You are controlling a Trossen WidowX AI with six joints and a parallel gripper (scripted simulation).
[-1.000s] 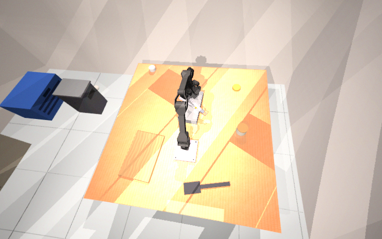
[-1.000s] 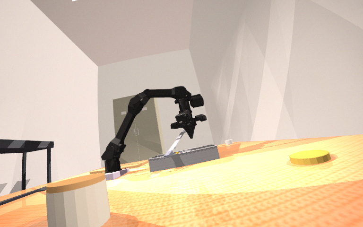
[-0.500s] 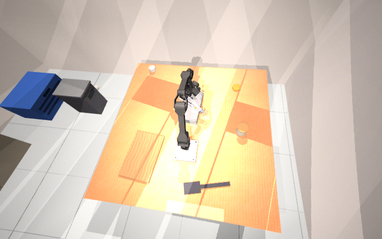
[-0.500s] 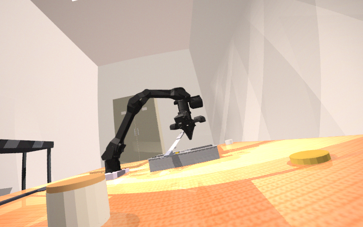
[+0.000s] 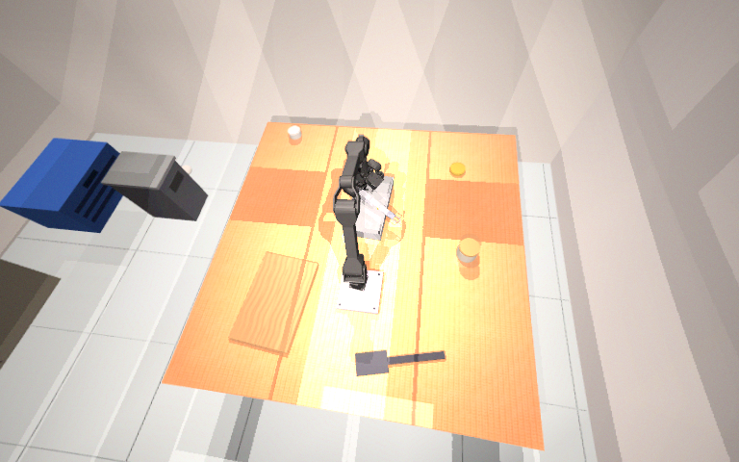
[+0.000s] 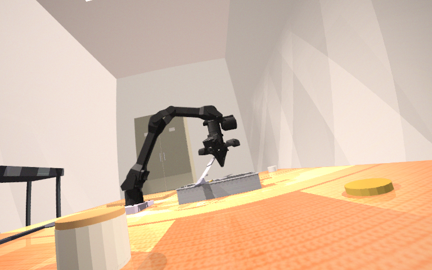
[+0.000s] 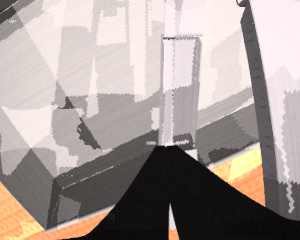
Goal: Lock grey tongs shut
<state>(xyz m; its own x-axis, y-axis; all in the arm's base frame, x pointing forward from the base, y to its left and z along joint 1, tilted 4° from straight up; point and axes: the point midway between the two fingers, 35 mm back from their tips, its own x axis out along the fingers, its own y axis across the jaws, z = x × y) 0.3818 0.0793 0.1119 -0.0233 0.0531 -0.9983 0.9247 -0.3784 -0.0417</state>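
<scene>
My gripper tip is 80 mm above the grey roasting tin, 30 mm to the left of it and 30 mm past it. Round my gripper tip: wooden board 530 mm behind, 220 mm to the left, 100 mm below; yellow disc 370 mm to the right, 280 mm ahead, 100 mm below; lidded white pot 480 mm to the right, 140 mm behind, 70 mm below.
</scene>
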